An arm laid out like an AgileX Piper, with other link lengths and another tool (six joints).
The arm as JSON. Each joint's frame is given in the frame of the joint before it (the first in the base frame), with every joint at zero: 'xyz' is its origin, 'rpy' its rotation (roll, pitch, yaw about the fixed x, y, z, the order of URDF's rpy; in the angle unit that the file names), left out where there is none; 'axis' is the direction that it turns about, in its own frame. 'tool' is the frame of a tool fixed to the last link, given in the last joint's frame.
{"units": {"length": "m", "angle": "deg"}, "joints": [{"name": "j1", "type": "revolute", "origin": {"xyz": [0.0, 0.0, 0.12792]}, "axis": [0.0, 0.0, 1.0]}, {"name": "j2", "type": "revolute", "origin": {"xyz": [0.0, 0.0, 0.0]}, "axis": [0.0, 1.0, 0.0]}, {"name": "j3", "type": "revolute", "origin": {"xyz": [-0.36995, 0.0, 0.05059]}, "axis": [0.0, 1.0, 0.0]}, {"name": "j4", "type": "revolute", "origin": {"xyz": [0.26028, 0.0, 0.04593]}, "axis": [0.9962, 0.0, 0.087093]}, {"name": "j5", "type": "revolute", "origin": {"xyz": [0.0, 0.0, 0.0]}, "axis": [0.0, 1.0, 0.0]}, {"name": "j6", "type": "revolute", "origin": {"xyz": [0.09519, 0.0, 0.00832]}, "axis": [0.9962, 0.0, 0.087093]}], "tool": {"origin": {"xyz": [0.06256, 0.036, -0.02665], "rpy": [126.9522, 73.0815, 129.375]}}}
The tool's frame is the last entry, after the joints.
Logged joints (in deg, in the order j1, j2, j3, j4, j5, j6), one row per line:
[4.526, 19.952, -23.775, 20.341, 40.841, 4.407]
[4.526, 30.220, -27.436, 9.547, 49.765, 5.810]
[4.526, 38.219, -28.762, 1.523, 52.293, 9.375]
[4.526, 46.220, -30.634, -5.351, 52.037, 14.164]
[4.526, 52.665, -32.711, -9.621, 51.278, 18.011]
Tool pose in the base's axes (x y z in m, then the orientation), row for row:
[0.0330, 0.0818, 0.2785, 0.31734, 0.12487, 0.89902, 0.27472]
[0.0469, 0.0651, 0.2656, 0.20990, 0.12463, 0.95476, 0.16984]
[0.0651, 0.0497, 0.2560, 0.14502, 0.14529, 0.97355, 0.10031]
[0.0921, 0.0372, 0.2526, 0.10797, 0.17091, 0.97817, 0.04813]
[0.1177, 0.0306, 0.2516, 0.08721, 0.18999, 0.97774, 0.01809]
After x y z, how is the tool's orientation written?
As a quaternion, w x y z.
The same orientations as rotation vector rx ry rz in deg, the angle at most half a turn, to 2 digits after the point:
[18.83, 135.56, 41.42]
[19.86, 152.11, 27.06]
[23.98, 160.70, 16.56]
[28.81, 164.91, 8.11]
[32.42, 166.85, 3.09]

